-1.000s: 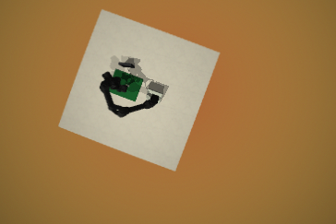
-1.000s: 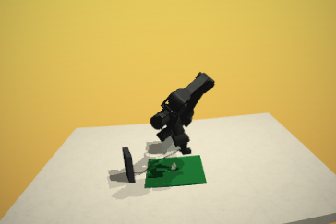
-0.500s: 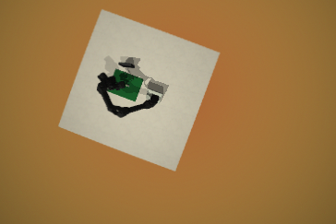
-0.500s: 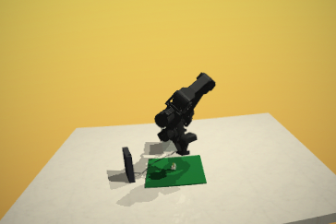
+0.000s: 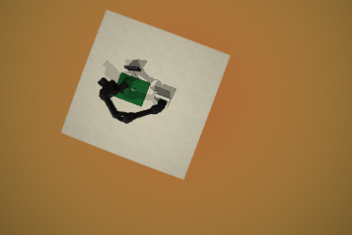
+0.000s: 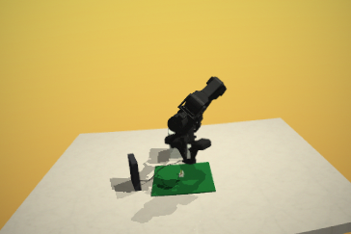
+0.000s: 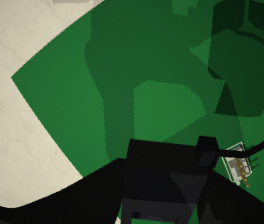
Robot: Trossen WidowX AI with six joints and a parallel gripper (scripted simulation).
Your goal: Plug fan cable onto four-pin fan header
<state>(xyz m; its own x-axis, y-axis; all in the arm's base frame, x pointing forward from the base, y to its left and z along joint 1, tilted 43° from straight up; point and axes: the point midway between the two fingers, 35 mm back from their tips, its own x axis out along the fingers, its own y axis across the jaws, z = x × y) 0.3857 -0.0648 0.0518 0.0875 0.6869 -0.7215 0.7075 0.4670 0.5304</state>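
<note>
Right now my gripper tip is 60 mm past the green board, 20 mm to the left of it and 110 mm above it. Also, from my gripper tip: four-pin fan header (80 mm behind, 30 mm to the right, 90 mm below); fan plug (10 mm behind, 10 mm to the left); black fan (40 mm behind, 210 mm to the right, 30 mm below).
</note>
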